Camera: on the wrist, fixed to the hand. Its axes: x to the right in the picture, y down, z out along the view.
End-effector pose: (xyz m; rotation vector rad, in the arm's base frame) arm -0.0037 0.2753 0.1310 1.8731 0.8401 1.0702
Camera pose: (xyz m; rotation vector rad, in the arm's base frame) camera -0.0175 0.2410 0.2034 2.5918 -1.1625 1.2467
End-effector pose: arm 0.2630 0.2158 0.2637 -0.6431 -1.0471 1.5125
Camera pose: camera 0.2490 0.2163 0.1836 0.9852 0.5895 -2.5673
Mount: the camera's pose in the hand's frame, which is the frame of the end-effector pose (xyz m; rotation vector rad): -0.0083 0.0770 -0.0247 0.0646 -0.4795 1.5947
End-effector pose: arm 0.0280 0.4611 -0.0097 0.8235 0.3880 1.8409
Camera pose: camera -0.0398 0.4245 0.0162 -1.4867 0.6320 -2.2854
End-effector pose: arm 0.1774 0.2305 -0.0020 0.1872 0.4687 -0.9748
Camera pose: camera 0.2301 0.2883 -0.0242 0.2920 -0.2203 0.5443
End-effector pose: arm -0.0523 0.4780 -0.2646 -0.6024 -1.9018 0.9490
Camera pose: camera -0.0244 0.5264 -0.3236 1.7873 1.2501 -1.8936
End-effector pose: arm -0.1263 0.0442 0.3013 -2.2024 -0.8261 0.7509
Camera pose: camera -0.0881 -0.0159 0.2621 2.2251 -0.9959 -1.9027
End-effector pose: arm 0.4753 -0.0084 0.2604 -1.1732 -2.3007 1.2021
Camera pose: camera 0.5354 0.0233 0.2158 1.9288 0.6918 -1.2754
